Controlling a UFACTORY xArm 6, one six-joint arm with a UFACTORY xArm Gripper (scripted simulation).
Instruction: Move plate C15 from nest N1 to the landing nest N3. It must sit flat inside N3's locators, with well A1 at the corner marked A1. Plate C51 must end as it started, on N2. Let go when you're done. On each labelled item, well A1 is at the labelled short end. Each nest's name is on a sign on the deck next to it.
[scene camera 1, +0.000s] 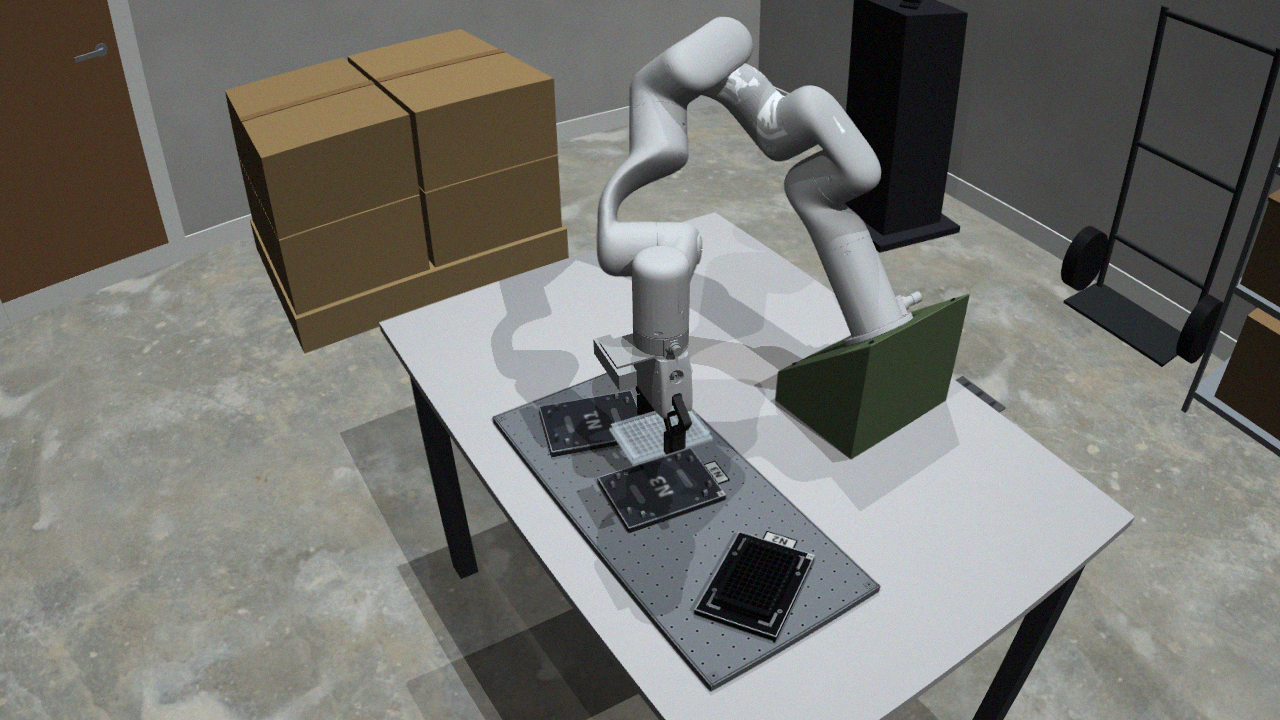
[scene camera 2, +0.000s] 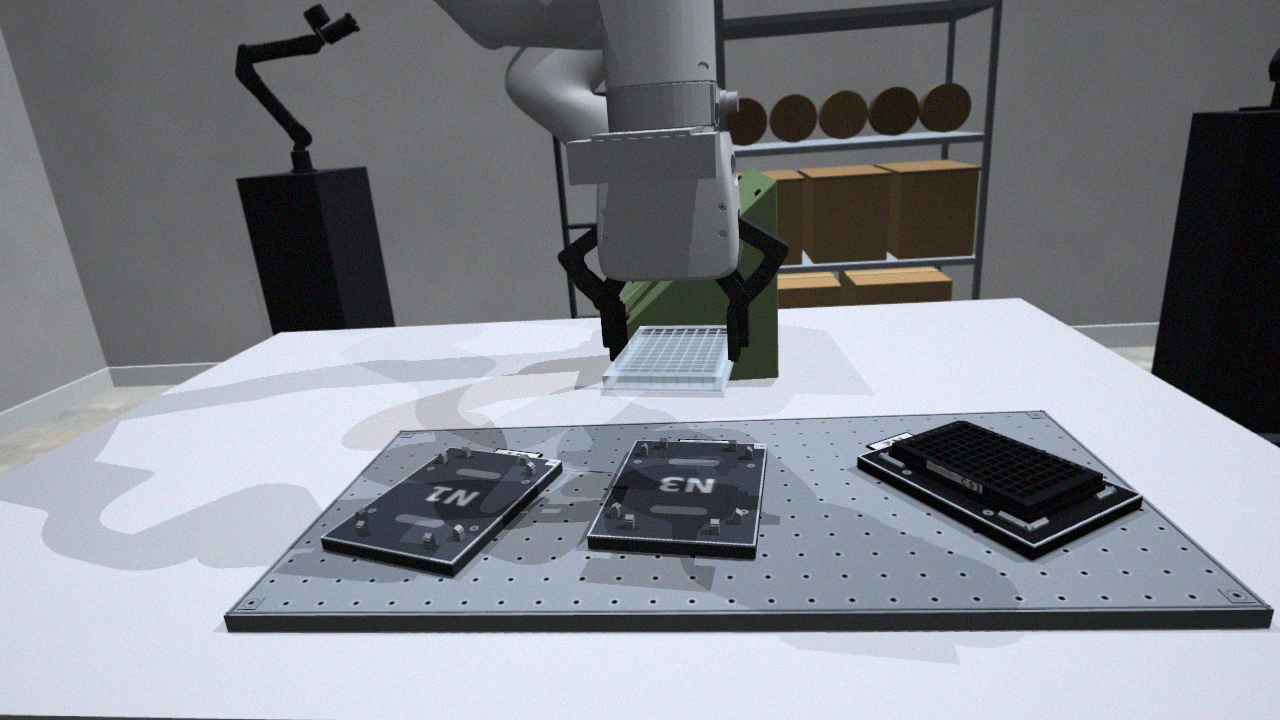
The gripper shows in scene camera 1 and in scene camera 2. A clear plate C15 shows in scene camera 1 and in scene camera 2. One and the same spot on the clear plate C15: (scene camera 1: 644, 434) is (scene camera 2: 671, 360). One and the same spot on the gripper: (scene camera 1: 672, 443) is (scene camera 2: 746, 327).
